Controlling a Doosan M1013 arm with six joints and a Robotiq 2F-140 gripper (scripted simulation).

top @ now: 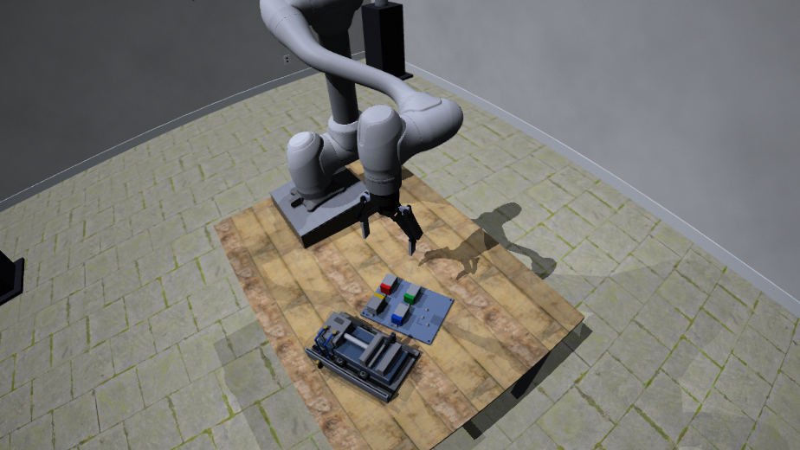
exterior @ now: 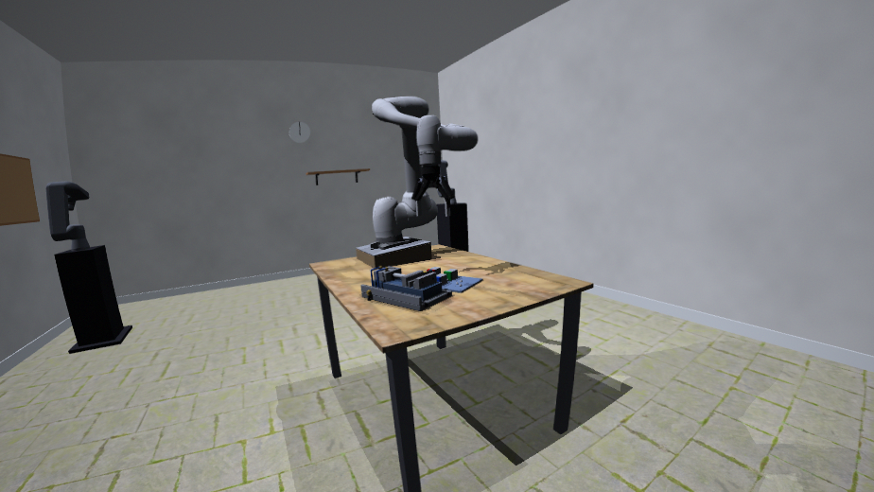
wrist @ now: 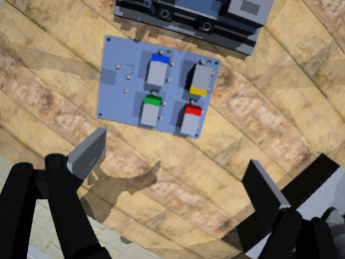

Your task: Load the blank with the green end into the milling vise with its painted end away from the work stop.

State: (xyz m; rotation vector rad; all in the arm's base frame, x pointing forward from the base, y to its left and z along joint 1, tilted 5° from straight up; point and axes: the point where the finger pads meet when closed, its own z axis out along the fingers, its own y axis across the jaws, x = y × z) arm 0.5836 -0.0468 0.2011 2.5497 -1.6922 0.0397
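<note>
My gripper is now 50 mm past the red-ended blank, 20 mm to the right of it and 270 mm above it. Round my hand: yellow-ended blank 10 mm behind, 60 mm to the right, 270 mm below; blue-ended blank 70 mm ahead, 30 mm to the right, 270 mm below; work stop rod 150 mm ahead, 140 mm to the right, 200 mm below.
</note>
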